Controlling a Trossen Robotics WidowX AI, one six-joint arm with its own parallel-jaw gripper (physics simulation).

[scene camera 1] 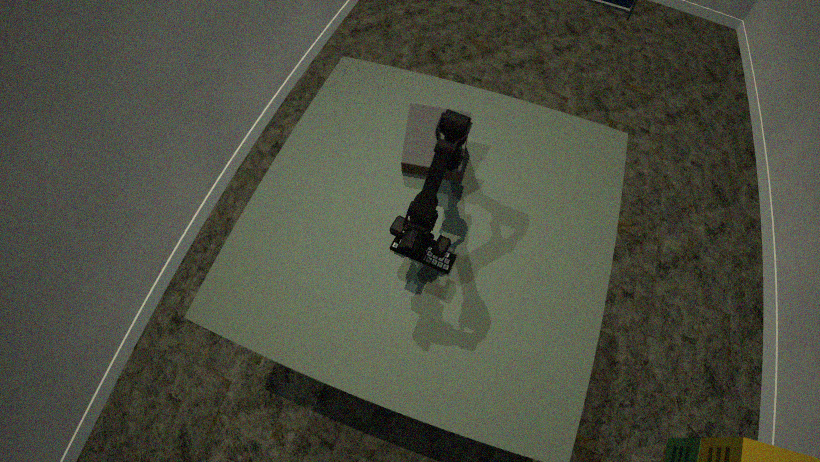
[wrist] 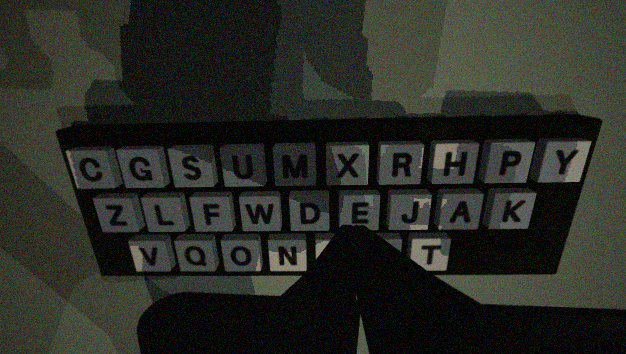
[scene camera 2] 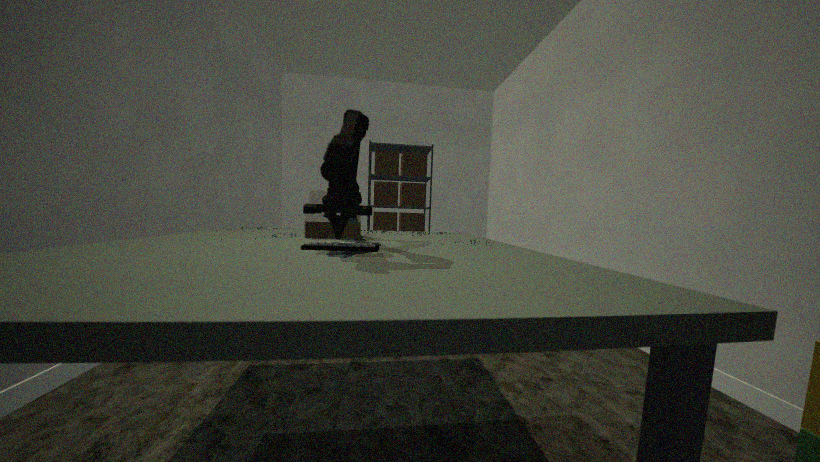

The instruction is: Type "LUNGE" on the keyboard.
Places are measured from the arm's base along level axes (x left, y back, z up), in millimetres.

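Pixels of known places: gripper, between the fingertips: [wrist: 351, 236] [scene camera 2: 338, 239].
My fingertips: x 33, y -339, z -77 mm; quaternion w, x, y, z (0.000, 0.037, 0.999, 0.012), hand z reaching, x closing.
Observation:
For each thing: its top centre in the pictures, then the offset to it from my fingertips. Level surfaces: height alone.
- G key, centre of its top: [wrist: 140, 169] dy -26, dx +81, dz -11 mm
- U key, centre of its top: [wrist: 242, 167] dy -25, dx +41, dz -11 mm
- L key, centre of its top: [wrist: 163, 215] dy -6, dx +76, dz -11 mm
- E key, centre of its top: [wrist: 359, 213] dy -4, dx -4, dz -11 mm
- N key, centre of its top: [wrist: 287, 255] dy +15, dx +27, dz -11 mm
- pale green table, height of its surface: dz -27 mm
The black keyboard [scene camera 1: 449, 267] [scene camera 2: 367, 247] [wrist: 500, 257] lies flat on the table, with grey letter keys in three rows. In the wrist view, the G key [wrist: 135, 167] and the U key [wrist: 243, 166] are in the top row. The L key [wrist: 164, 214] and the E key [wrist: 360, 210] are in the middle row, and the N key [wrist: 287, 256] is in the bottom row. My gripper [scene camera 2: 339, 236] [wrist: 351, 236] is shut and empty. Its tips show at the lower edge of the E key, seemingly a little above the keyboard. The fingers hide most of two bottom-row keys between N and T.
The pale green table [scene camera 1: 286, 229] [scene camera 2: 229, 292] carries a grey-brown block [scene camera 1: 420, 134] [scene camera 2: 315, 230] by the arm's base. A shelf rack [scene camera 2: 432, 189] with brown boxes stands far behind. A yellow object [scene camera 1: 774, 450] [scene camera 2: 811, 396] shows beyond the table.

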